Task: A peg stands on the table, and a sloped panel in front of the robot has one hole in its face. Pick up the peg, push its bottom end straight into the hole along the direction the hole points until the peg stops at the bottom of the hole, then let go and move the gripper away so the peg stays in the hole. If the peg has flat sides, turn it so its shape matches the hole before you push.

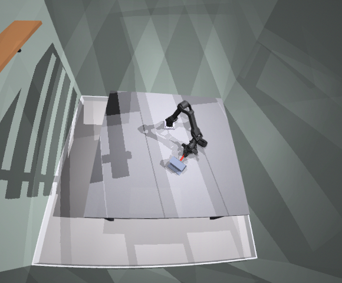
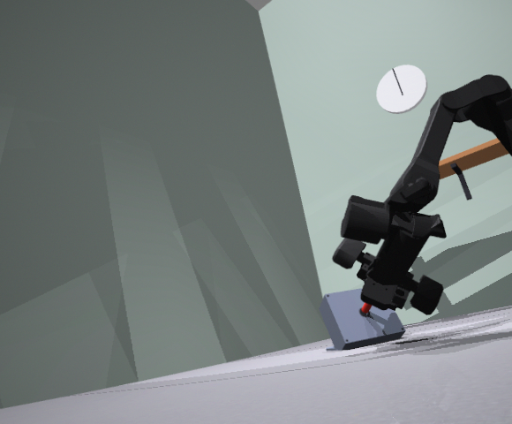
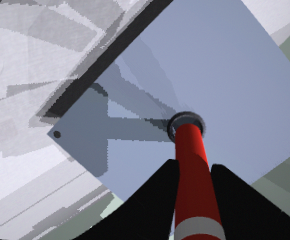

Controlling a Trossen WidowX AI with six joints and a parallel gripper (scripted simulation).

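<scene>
Right now my gripper tip is 50 mm short of the dark sloped panel, 40 mm to the left of it and 30 mm above it. From my gripper tip the other things lie so: round red peg (10 mm behind, 10 mm to the left, 10 mm above).
</scene>
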